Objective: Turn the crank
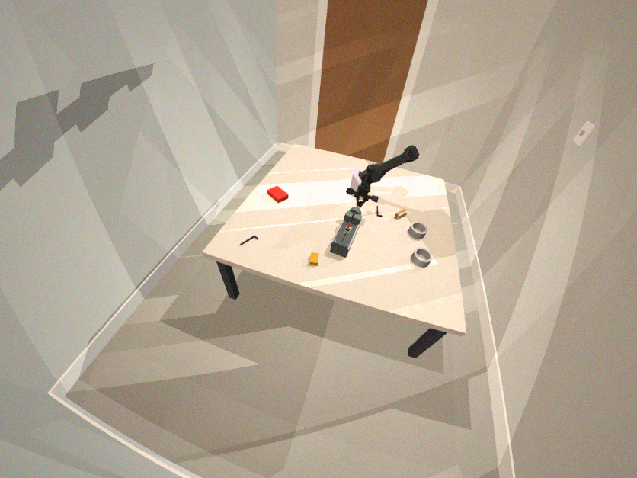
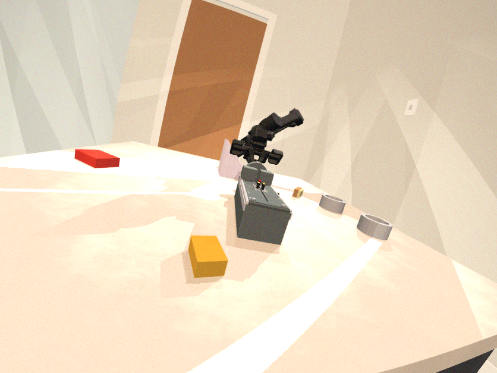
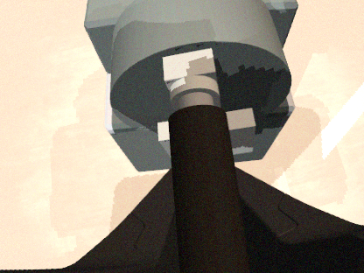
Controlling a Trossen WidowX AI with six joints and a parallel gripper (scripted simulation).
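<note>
Now: gripper tip 14 cm short of the red pointer, 2 cm to the left of it and 1 cm above it. From my gripper tip the other things lie so: dark brown crank handle (2 cm behind, 3 cm above); yellow block (36 cm ahead, 15 cm to the right, 8 cm below); tan block (15 cm behind, 28 cm to the left, 7 cm below).
</note>
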